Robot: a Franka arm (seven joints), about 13 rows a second.
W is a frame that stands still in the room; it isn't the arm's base.
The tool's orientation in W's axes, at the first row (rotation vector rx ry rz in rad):
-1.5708, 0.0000, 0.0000
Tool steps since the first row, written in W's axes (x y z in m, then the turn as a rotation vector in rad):
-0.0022, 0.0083, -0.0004, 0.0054, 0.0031, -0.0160
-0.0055, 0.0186, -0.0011, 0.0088, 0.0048, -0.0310
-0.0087, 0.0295, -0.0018, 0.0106, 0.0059, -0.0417
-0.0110, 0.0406, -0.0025, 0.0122, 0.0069, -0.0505
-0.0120, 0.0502, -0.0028, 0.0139, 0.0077, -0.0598
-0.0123, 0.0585, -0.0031, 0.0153, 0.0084, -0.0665
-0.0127, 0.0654, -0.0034, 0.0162, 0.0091, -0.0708
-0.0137, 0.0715, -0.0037, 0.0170, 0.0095, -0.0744
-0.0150, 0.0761, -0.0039, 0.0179, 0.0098, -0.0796
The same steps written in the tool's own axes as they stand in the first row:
-0.0022, 0.0004, 0.0083, 0.0054, 0.0160, 0.0031
-0.0055, 0.0011, 0.0186, 0.0088, 0.0310, 0.0048
-0.0087, 0.0018, 0.0295, 0.0106, 0.0417, 0.0059
-0.0110, 0.0025, 0.0406, 0.0122, 0.0505, 0.0069
-0.0120, 0.0028, 0.0502, 0.0139, 0.0598, 0.0077
-0.0123, 0.0031, 0.0585, 0.0153, 0.0665, 0.0084
-0.0127, 0.0034, 0.0654, 0.0162, 0.0708, 0.0091
-0.0137, 0.0037, 0.0715, 0.0170, 0.0744, 0.0095
-0.0150, 0.0039, 0.0761, 0.0179, 0.0796, 0.0098

